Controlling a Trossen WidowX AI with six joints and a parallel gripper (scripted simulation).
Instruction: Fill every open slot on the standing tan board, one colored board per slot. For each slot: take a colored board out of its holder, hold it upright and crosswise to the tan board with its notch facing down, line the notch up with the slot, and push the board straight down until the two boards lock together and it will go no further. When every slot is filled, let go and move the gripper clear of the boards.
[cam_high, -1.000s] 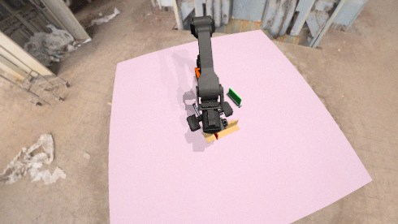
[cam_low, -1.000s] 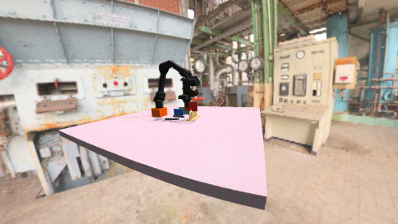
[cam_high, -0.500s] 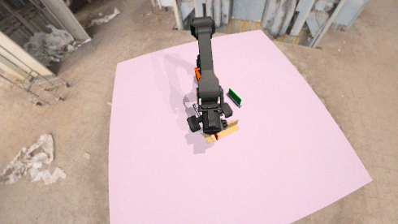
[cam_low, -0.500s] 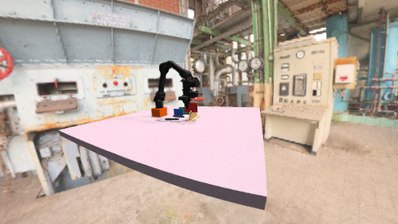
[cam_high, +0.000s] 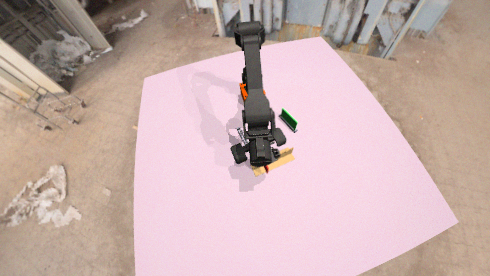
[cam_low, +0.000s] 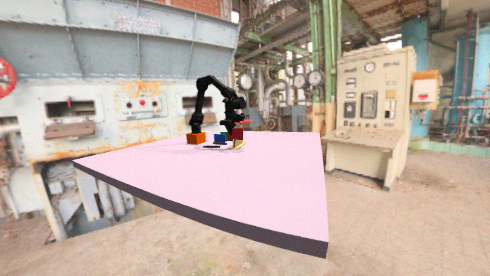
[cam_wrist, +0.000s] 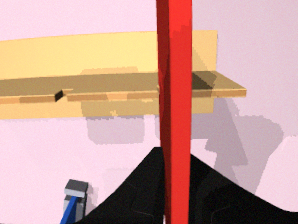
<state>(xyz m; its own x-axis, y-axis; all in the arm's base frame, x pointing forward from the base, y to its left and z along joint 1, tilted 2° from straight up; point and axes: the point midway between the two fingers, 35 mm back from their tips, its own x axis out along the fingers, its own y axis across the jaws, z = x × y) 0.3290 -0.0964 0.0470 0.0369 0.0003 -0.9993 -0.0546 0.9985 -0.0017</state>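
Right now my gripper tip is 3 cm short of the red board. Round my gripper tip: blue board 13 cm behind, 8 cm to the left, 5 cm below; then tan board 2 cm ahead, 5 cm to the left, 5 cm below; then green board 12 cm behind, 19 cm to the left, 5 cm below.
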